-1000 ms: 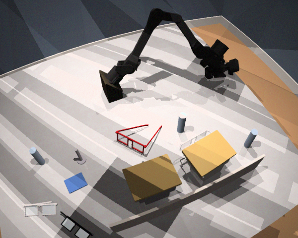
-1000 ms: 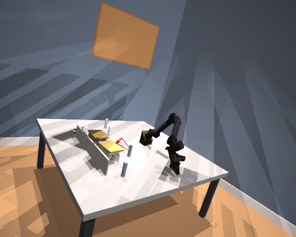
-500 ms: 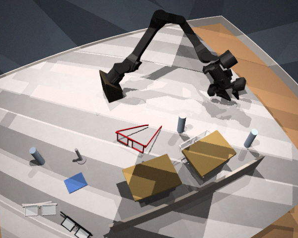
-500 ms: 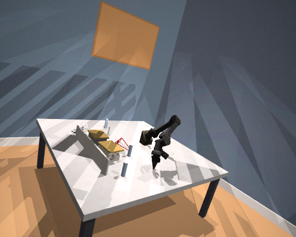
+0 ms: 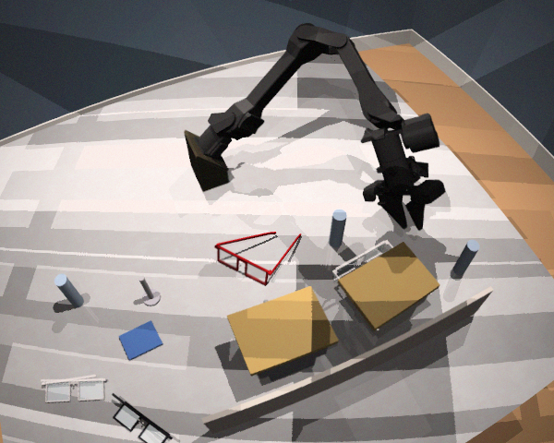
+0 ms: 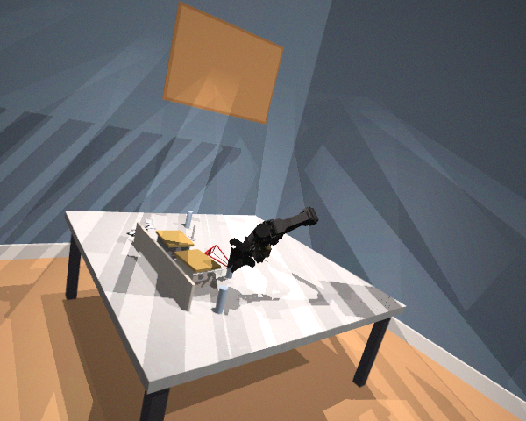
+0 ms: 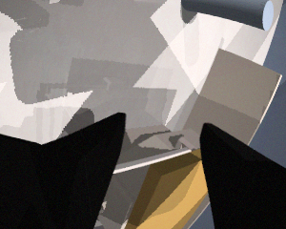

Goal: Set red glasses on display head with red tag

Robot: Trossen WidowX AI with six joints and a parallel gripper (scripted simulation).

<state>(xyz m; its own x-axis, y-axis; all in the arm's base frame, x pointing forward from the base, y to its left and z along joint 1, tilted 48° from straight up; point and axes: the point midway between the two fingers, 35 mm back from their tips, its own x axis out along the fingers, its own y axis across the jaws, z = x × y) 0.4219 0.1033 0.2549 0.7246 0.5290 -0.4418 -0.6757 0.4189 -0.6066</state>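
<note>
Now: the post 190 mm behind my gripper tip, 530 mm to the right of it and 80 mm below it. From my gripper tip the other things lie so: long grey board: 170 mm ahead, 240 mm to the right, 50 mm below; then blue square: 100 mm behind, 590 mm to the right, 100 mm below.
</note>
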